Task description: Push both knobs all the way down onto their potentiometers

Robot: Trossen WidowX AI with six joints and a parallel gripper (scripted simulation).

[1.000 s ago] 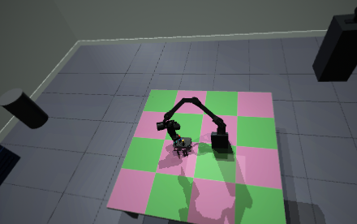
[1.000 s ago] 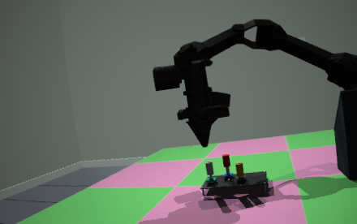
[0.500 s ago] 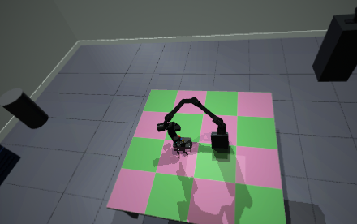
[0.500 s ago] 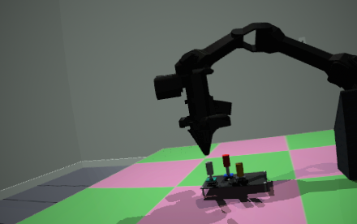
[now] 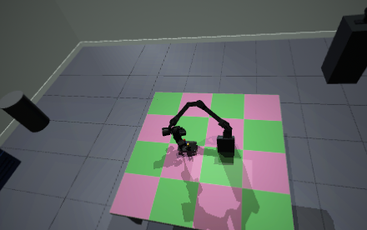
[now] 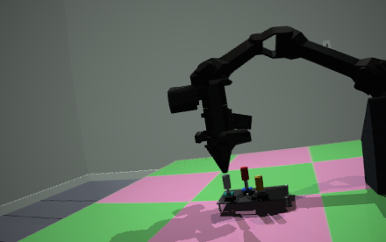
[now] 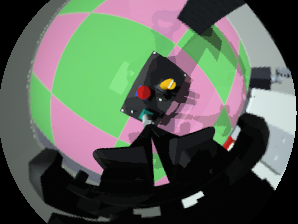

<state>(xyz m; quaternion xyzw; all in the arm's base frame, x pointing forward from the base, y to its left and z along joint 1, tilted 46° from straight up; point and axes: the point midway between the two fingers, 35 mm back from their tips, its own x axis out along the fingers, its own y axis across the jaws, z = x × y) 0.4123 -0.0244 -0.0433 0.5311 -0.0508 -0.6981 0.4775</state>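
My gripper tip is 8 cm past the yellow knob and 3 cm above it.
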